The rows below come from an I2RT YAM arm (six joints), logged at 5 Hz.
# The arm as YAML. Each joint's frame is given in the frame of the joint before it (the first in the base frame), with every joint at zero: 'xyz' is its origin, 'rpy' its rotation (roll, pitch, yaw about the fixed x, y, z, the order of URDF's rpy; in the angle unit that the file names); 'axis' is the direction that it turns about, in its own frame. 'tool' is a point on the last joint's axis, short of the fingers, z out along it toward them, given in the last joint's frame.
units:
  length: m
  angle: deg
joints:
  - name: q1
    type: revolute
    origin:
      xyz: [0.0, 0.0, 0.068]
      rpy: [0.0, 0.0, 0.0]
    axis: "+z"
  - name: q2
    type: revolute
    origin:
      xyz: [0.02, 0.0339, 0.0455]
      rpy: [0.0, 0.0, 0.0]
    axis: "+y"
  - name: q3
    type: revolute
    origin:
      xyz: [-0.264, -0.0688, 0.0]
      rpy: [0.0, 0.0, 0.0]
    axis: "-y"
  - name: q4
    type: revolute
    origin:
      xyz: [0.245, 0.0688, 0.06]
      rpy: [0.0, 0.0, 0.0]
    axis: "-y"
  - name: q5
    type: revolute
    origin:
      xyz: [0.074, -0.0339, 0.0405]
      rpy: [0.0, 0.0, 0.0]
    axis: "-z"
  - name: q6
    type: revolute
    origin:
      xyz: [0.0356, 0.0, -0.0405]
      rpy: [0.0, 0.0, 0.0]
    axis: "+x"
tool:
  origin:
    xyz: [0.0, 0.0, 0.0]
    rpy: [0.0, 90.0, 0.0]
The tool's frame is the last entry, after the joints.
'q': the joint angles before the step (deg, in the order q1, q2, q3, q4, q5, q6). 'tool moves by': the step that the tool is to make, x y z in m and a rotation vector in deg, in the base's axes. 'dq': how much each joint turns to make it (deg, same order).
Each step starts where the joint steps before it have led.
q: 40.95 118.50 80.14 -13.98 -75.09 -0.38
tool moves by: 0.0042 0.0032 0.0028 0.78 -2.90 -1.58
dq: 0.00 0.00 -0.01 4.04 2.02 1.38
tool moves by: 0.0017 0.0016 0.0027 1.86 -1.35 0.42
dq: 0.00 0.00 0.01 2.38 -0.67 0.15
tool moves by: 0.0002 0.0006 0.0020 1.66 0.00 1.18
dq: 0.01 0.00 -0.01 1.27 -1.72 0.18
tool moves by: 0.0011 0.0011 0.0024 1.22 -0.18 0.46
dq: 0.00 0.00 -0.01 1.99 -0.89 1.07
